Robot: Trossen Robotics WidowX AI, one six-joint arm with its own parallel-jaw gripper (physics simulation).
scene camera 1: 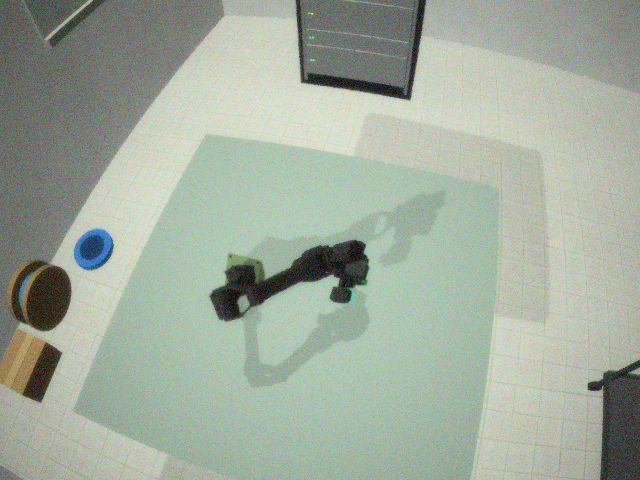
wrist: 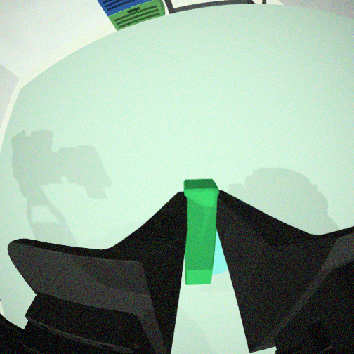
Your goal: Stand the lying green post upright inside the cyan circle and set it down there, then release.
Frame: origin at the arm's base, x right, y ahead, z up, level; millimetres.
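Seen in the pictures: gripper, fingertip midpoint: (scene camera 1: 363,282); arm's base, link origin: (scene camera 1: 245,274).
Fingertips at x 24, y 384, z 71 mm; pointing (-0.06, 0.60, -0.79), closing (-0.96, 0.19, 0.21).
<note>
Offsets run from my fingertips to a thing's top centre. "spot": to the spot under its first point. Level surfaces: height alone.
The green post @[dx -6, dy -20, dz +14 mm] (scene camera 1: 362,282) (wrist: 201,230) is held between the fingertips of my gripper (scene camera 1: 358,283) (wrist: 199,198), which is shut on it. In the wrist view the post runs from the fingertips down the picture between the fingers, its darker end face at the top. How far it tilts and whether it touches the mat, I cannot tell. The cyan circle @[spot: dx -9, dy -26, dz -127 mm] (scene camera 1: 353,296) (wrist: 219,261) shows in part, beside a dark part of the arm's end in the scene view. In the wrist view it lies behind the post and the right finger, which hide much of it.
The arm's base stands by an olive plate (scene camera 1: 249,260) on the pale green mat @[dz -127 mm] (scene camera 1: 387,413) (wrist: 175,100). A blue round object (scene camera 1: 93,249), a brown drum (scene camera 1: 47,298) and a wooden block (scene camera 1: 28,364) lie left of the mat. A server rack (scene camera 1: 356,87) stands behind.
</note>
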